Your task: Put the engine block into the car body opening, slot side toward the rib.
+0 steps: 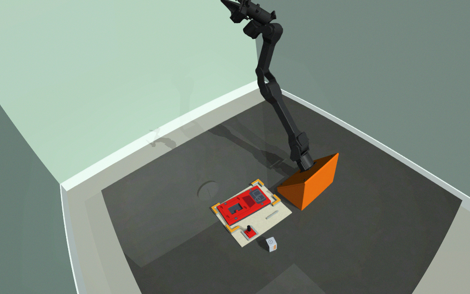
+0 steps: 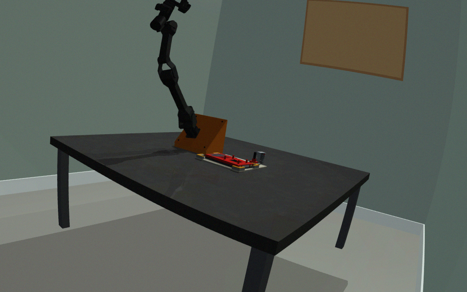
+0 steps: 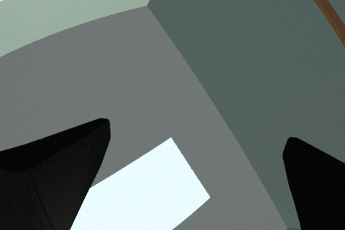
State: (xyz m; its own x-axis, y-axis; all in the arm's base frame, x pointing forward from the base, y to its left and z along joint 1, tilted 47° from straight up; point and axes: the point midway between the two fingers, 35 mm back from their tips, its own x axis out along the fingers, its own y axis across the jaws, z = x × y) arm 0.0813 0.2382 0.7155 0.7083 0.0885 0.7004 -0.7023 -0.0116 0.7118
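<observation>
The engine block lies 33 cm ahead of my gripper tip, 45 cm to the left of it and 75 cm below it.
</observation>
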